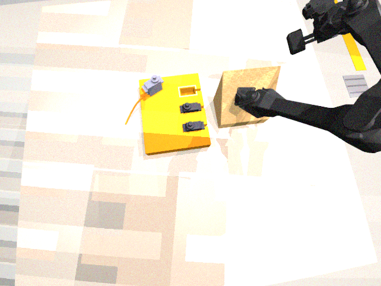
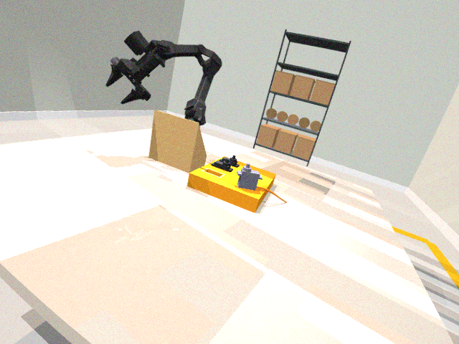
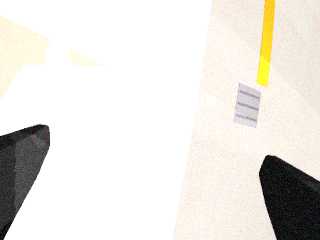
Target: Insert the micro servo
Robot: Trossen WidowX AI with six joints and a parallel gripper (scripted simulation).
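My gripper tip is now 530 mm short of the yellow deck, 160 mm to the right of it and 190 mm above it.
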